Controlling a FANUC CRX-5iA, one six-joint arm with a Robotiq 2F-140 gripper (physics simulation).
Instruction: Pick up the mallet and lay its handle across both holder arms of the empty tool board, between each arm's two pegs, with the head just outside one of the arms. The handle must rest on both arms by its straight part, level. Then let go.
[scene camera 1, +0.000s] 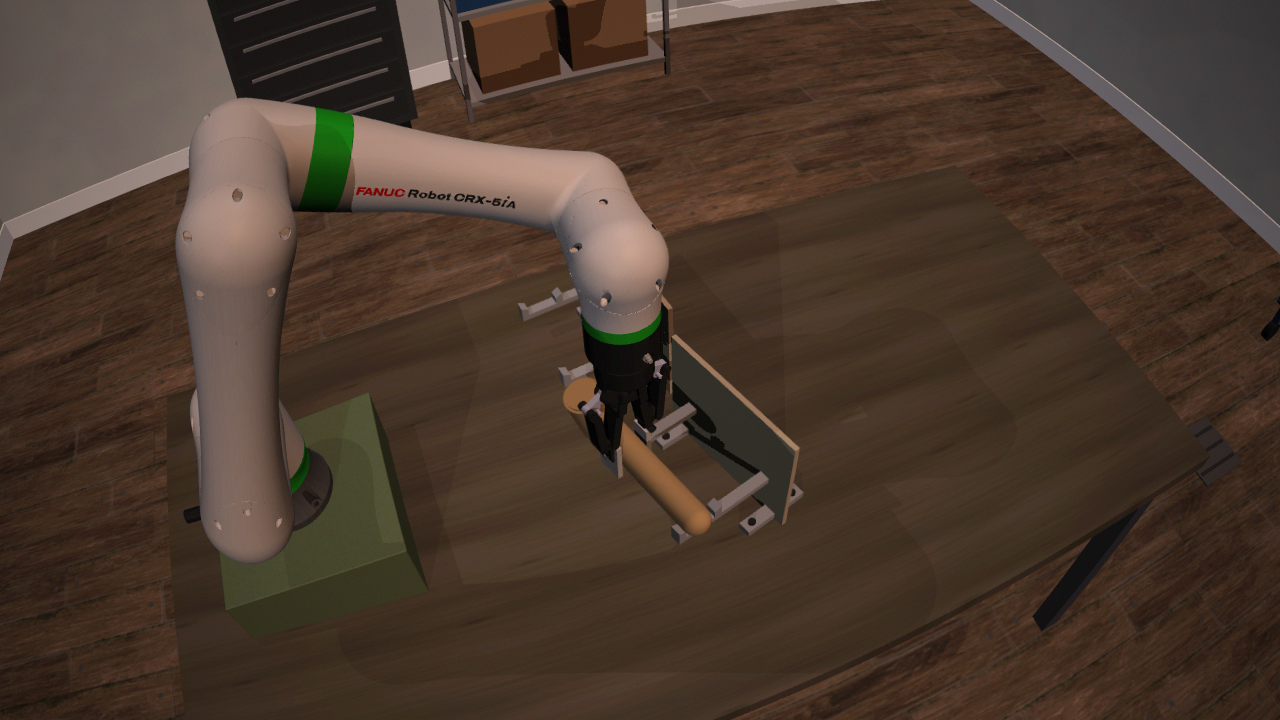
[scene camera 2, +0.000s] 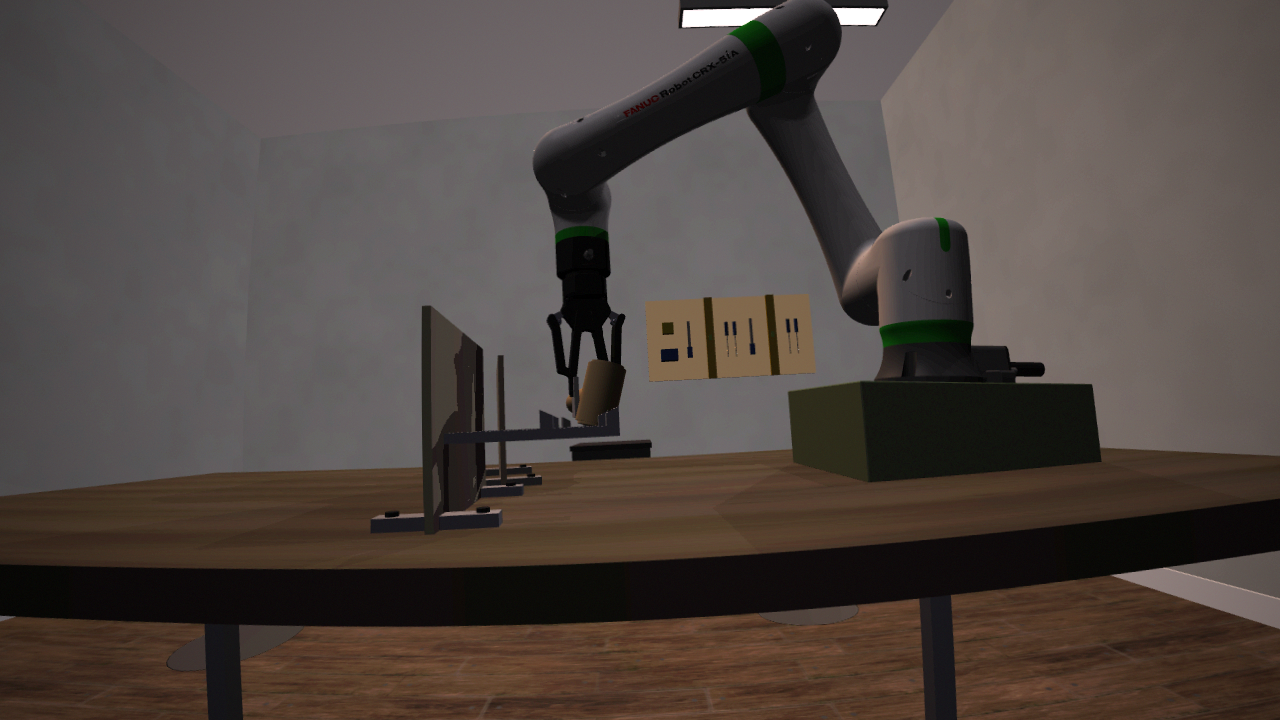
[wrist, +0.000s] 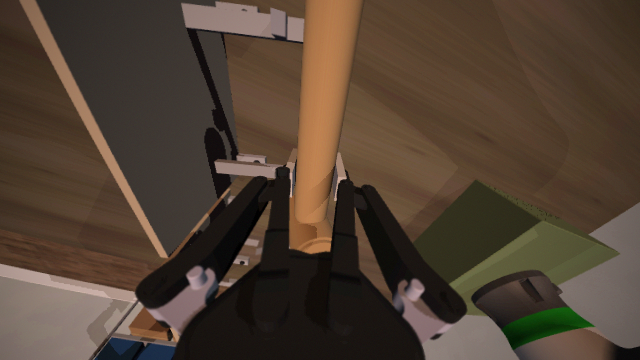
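Seen in the pictures: gripper, fingertip midpoint: (scene camera 1: 629, 461) (wrist: 315, 160); arm's base, link origin: (scene camera 2: 927, 387) (wrist: 505, 288).
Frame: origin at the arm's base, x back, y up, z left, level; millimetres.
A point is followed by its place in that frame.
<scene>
The mallet's tan handle (scene camera 1: 662, 483) {x -532, y 38, z -172 mm} (wrist: 327, 100) {x -532, y 39, z -161 mm} slants low over the two arms of the tool board (scene camera 1: 738, 425) {x -665, y 24, z -105 mm} (scene camera 2: 501, 411) {x -619, y -1, z 38 mm} (wrist: 145, 115) {x -659, y 46, z -89 mm} nearer scene camera 1. My gripper (scene camera 1: 631, 447) {x -509, y -12, z -89 mm} (wrist: 315, 160) {x -509, y -12, z -89 mm} is shut on the handle near the mallet head (scene camera 1: 581, 395) {x -467, y 63, z -12 mm} (scene camera 2: 601, 391) {x -476, y 21, z 22 mm} (wrist: 310, 240) {x -488, y 63, z -32 mm}. The handle's free end overlaps the outer part of the near arm (scene camera 1: 741, 494) {x -643, y -29, z -184 mm} (wrist: 230, 19) {x -644, y -30, z -180 mm}, with the inner peg (scene camera 1: 714, 506) {x -597, y -16, z -198 mm} (wrist: 279, 23) {x -597, y -15, z -196 mm} beside it. The other arm (scene camera 1: 677, 420) {x -601, y -29, z -29 mm} (wrist: 245, 168) {x -592, y -30, z -27 mm} passes beside my fingers, which hide its pegs. Contact with the arms cannot be told.
A second tool board (scene camera 1: 668, 322) {x -627, y 55, z 87 mm} (scene camera 2: 453, 420) {x -592, y -15, z 263 mm} stands behind in scene camera 1; its arms (scene camera 1: 547, 305) {x -475, y -27, z 268 mm} (scene camera 2: 528, 436) {x -509, y -33, z 289 mm} reach towards the robot's side. The green base block (scene camera 1: 331, 501) {x -68, y 5, z -40 mm} (scene camera 2: 975, 429) {x -14, y -58, z 140 mm} (wrist: 480, 235) {x -167, y -23, z -82 mm} stands on the table (scene camera 1: 895, 358) {x -1025, y -110, z 27 mm} (scene camera 2: 671, 501) {x -382, y -110, z 206 mm}.
</scene>
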